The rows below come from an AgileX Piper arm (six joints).
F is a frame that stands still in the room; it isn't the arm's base.
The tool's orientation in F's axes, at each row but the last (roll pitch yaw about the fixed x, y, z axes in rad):
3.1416 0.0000 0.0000
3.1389 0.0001 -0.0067
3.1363 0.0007 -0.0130
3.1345 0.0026 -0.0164
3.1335 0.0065 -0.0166
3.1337 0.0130 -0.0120
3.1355 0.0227 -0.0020
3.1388 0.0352 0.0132
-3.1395 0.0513 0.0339
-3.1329 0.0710 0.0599
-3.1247 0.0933 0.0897
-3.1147 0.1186 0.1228
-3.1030 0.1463 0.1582
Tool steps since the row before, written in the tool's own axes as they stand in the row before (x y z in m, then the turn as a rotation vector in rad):
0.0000 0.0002 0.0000 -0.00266 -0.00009 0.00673
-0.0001 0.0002 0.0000 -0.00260 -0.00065 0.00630
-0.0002 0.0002 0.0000 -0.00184 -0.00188 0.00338
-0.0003 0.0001 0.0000 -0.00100 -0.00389 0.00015
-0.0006 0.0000 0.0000 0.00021 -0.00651 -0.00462
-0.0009 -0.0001 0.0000 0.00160 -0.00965 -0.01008
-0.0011 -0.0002 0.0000 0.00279 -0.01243 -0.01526
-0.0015 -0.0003 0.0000 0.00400 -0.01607 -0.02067
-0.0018 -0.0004 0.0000 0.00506 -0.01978 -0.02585
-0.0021 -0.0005 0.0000 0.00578 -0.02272 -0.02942
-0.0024 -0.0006 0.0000 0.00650 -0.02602 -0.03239
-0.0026 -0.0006 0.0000 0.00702 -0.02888 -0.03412
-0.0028 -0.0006 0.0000 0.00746 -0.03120 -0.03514
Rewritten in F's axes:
0.0000 -0.0002 0.0000 -0.00266 0.00009 -0.00673
-0.0001 -0.0002 0.0000 -0.00260 0.00065 -0.00630
-0.0002 -0.0002 0.0000 -0.00182 0.00189 -0.00339
-0.0003 -0.0001 0.0000 -0.00094 0.00390 -0.00017
-0.0006 0.0000 0.0000 0.00035 0.00654 0.00457
-0.0009 0.0001 0.0000 0.00185 0.00971 0.00998
-0.0011 0.0002 0.0000 0.00316 0.01252 0.01512
-0.0015 0.0003 0.0001 0.00451 0.01619 0.02047
-0.0018 0.0003 0.0001 0.00571 0.01993 0.02560
-0.0021 0.0004 0.0002 0.00651 0.02289 0.02913
-0.0024 0.0004 0.0002 0.00721 0.02622 0.03208
-0.0026 0.0003 0.0003 0.00759 0.02910 0.03381
-0.0028 0.0002 0.0004 0.00782 0.03145 0.03484

